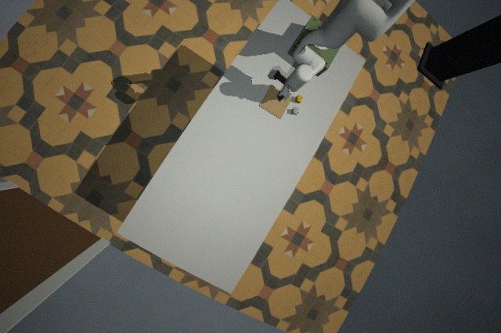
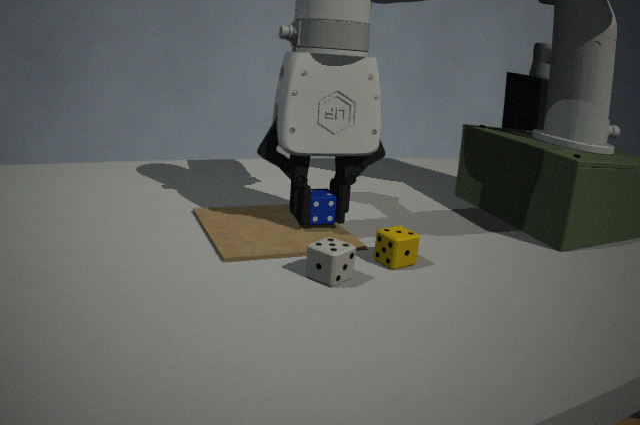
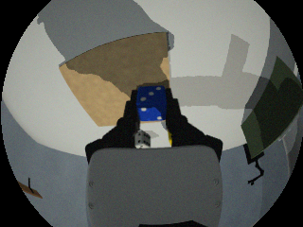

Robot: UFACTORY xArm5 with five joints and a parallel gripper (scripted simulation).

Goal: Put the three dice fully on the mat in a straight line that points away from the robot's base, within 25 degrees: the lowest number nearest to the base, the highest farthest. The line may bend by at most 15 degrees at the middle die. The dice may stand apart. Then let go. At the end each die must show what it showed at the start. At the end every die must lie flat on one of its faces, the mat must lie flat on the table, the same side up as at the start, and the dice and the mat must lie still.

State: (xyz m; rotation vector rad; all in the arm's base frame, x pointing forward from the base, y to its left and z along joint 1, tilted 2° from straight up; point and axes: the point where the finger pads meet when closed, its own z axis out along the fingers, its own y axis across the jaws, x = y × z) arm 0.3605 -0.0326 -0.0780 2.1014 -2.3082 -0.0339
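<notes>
The blue die lies 1 cm below my hand. From my hand the other things lie so: white die 4 cm ahead, 11 cm to the left, 2 cm below; yellow die 3 cm behind, 10 cm to the left, 2 cm below; tan mat 5 cm ahead, 1 cm to the right, 3 cm below.
</notes>
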